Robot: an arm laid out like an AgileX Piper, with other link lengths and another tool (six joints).
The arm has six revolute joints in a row. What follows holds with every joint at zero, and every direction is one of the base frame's. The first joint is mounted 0.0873 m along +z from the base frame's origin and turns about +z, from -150.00 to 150.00 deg. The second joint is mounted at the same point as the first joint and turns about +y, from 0.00 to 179.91 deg. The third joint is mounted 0.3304 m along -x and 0.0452 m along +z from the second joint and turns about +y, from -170.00 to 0.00 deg. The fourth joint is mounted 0.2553 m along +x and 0.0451 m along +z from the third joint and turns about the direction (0.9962, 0, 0.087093), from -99.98 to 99.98 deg. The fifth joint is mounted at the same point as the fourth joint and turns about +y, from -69.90 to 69.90 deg. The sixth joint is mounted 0.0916 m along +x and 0.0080 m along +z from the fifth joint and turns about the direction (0.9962, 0, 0.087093), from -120.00 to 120.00 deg. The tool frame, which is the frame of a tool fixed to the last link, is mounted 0.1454 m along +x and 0.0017 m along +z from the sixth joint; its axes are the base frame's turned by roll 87.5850, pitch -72.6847 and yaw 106.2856 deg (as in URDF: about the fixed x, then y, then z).
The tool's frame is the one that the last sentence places.
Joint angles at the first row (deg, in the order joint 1, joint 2, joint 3, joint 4, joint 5, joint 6):
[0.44, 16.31, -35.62, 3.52, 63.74, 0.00]
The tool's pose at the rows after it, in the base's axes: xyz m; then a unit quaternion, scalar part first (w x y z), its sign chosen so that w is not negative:
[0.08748 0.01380 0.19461 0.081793 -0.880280 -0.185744 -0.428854]
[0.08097 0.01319 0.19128 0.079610 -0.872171 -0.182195 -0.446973]
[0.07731 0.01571 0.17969 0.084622 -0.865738 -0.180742 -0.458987]
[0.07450 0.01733 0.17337 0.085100 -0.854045 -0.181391 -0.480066]
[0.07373 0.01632 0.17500 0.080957 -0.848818 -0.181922 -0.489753]
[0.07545 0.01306 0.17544 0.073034 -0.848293 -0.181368 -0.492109]
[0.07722 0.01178 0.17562 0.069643 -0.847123 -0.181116 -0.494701]
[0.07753 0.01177 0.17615 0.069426 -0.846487 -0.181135 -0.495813]
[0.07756 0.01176 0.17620 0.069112 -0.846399 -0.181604 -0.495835]
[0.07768 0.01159 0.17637 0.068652 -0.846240 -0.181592 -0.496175]
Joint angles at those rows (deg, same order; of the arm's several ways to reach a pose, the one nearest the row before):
[0.76, 12.44, -35.57, 3.27, 64.73, 0.74]
[0.76, 8.94, -34.37, 3.10, 64.76, 1.40]
[0.76, 5.52, -31.68, 3.78, 64.04, 1.71]
[0.76, 1.69, -29.55, 4.24, 63.02, 1.83]
[0.76, 0.57, -29.41, 3.99, 62.67, 1.82]
[0.76, 0.58, -29.17, 3.13, 62.02, 1.82]
[0.76, 0.58, -28.85, 2.80, 61.31, 1.83]
[0.76, 0.57, -28.85, 2.80, 61.16, 1.83]
[0.76, 0.58, -28.85, 2.80, 61.15, 1.76]
[0.76, 0.58, -28.85, 2.76, 61.10, 1.76]

